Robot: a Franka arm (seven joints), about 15 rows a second.
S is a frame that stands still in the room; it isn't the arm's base.
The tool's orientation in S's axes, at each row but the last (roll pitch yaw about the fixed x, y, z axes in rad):
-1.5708, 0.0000, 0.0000
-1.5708, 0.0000, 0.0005
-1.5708, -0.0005, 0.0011
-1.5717, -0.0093, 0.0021
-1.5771, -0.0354, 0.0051
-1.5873, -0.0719, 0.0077
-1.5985, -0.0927, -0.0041
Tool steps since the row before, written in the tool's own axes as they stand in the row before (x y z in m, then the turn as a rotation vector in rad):
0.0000, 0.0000, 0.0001, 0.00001, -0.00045, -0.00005
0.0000, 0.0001, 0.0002, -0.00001, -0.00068, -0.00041
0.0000, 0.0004, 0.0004, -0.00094, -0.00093, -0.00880
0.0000, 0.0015, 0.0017, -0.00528, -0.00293, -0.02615
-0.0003, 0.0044, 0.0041, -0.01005, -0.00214, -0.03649
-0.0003, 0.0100, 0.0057, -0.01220, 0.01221, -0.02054
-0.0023, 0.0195, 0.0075, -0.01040, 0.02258, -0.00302
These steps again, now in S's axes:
0.0000, 0.0001, 0.0000, 0.00001, -0.00005, 0.00045
0.0000, 0.0002, -0.0001, -0.00001, -0.00041, 0.00068
0.0000, 0.0004, -0.0004, -0.00093, -0.00880, 0.00093
0.0000, 0.0017, -0.0015, -0.00525, -0.02616, 0.00290
-0.0002, 0.0041, -0.0044, -0.00994, -0.03653, 0.00201
0.0004, 0.0055, -0.0101, -0.01116, -0.02083, -0.01272
-0.0004, 0.0070, -0.0198, -0.00829, -0.00361, -0.02335

